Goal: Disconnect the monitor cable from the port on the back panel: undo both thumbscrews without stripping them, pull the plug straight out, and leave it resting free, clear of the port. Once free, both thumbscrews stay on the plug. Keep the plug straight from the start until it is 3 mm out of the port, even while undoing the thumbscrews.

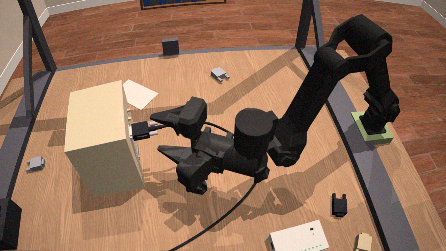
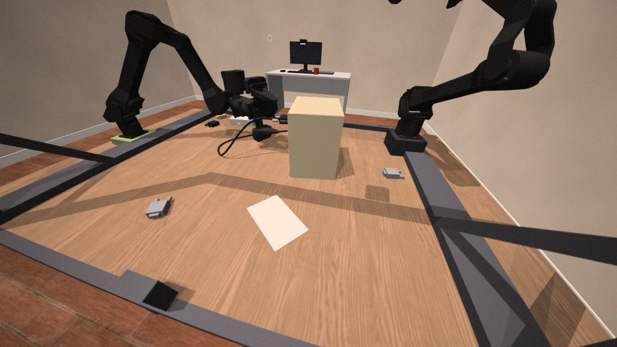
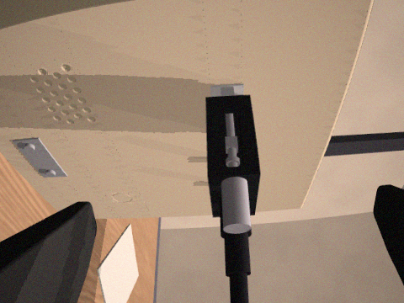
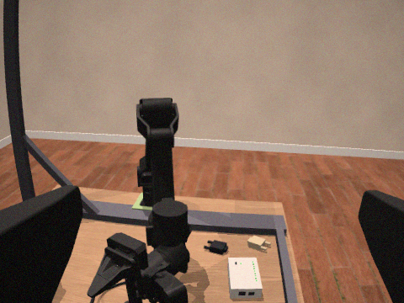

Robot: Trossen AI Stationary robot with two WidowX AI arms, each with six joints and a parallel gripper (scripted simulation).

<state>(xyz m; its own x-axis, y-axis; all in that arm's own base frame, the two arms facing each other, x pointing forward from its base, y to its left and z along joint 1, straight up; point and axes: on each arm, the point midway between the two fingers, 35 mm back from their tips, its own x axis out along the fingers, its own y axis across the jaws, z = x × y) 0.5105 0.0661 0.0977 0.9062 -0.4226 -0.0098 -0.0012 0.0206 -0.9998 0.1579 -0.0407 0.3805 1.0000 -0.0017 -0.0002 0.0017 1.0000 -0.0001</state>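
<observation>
Right now my left hand is 3 cm past the black monitor plug and 4 cm to the left of it. Also, from my left hand: white device 25 cm ahead, 17 cm to the left, 11 cm below; white sheet 28 cm behind, 6 cm to the right, 12 cm below; beige box 6 cm behind, 14 cm to the right, 4 cm below.
</observation>
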